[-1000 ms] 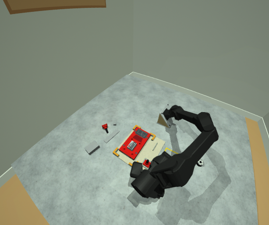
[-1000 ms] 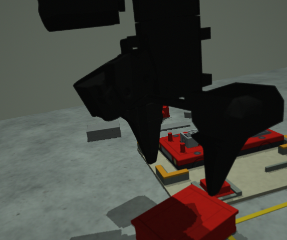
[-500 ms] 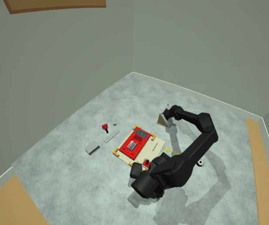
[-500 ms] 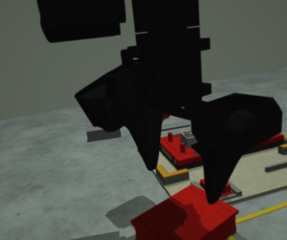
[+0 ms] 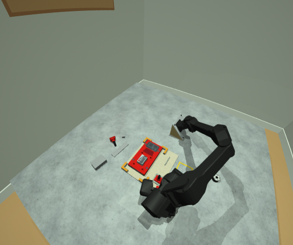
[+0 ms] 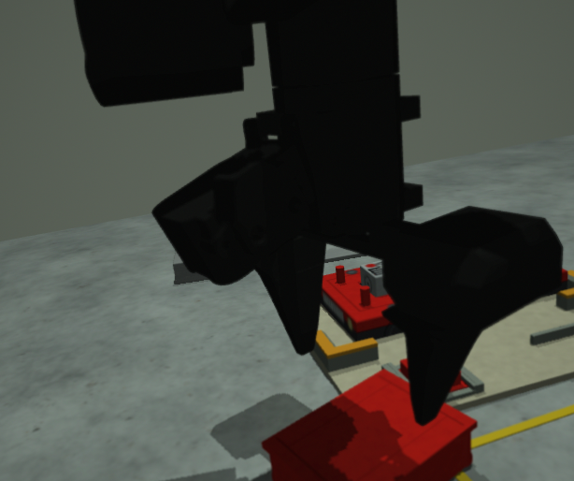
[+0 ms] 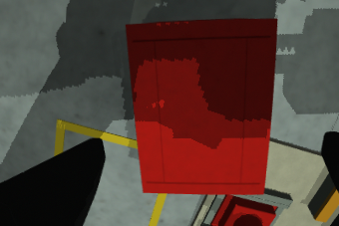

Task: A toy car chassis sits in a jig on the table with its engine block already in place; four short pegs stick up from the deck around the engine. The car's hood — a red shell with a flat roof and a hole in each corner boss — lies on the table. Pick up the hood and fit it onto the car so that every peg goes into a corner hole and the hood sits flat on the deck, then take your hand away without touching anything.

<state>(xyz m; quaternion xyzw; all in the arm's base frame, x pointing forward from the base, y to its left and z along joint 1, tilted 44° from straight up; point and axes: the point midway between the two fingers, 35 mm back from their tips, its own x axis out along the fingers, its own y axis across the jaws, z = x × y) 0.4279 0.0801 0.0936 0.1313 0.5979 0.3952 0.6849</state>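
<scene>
My gripper tip is 4 cm above the red hood. From my gripper tip the other things lie so: small wheel: 25 cm behind, 20 cm to the left, 5 cm below; then grey strip: 35 cm to the right, 9 cm behind, 6 cm below; then engine block: 18 cm to the right, 10 cm behind, 3 cm below.
</scene>
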